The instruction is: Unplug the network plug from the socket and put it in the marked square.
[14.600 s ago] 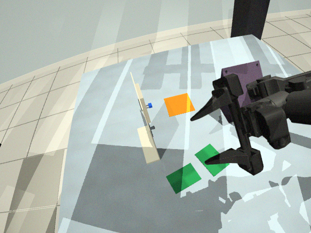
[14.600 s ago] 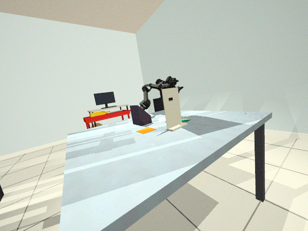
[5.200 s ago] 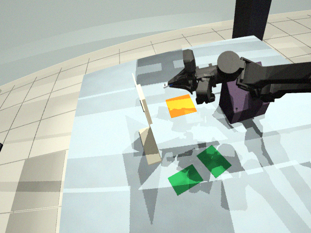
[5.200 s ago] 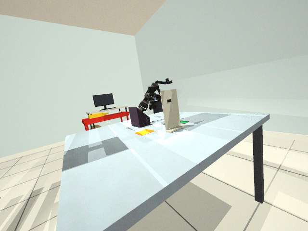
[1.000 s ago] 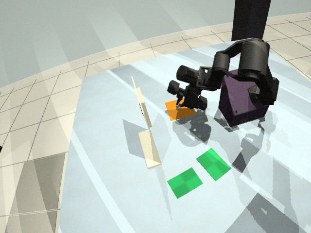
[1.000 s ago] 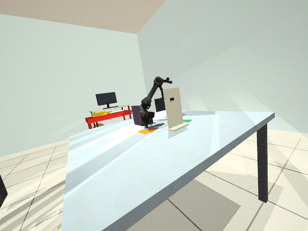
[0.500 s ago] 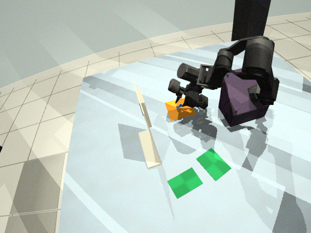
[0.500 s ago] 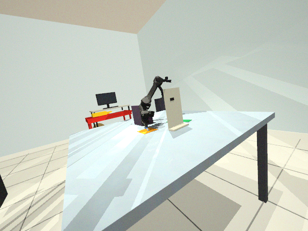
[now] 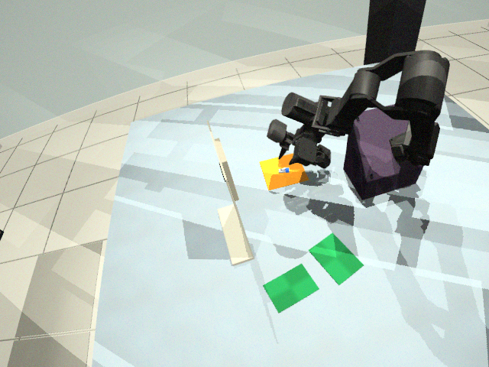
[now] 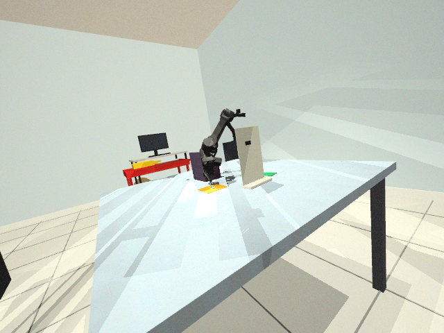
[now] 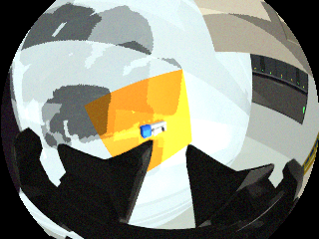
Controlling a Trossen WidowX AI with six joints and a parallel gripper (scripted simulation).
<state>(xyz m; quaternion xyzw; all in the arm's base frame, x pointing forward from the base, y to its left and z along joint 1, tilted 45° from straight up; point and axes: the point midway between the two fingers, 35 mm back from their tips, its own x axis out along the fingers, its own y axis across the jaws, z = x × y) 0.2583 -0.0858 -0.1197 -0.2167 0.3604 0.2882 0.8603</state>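
The blue network plug is 10 mm ahead of my gripper tip and 30 mm below it. The rest, counted from my gripper tip: beige panel: 180 mm ahead, 140 mm to the left, 90 mm above; orange square patch: 40 mm below.
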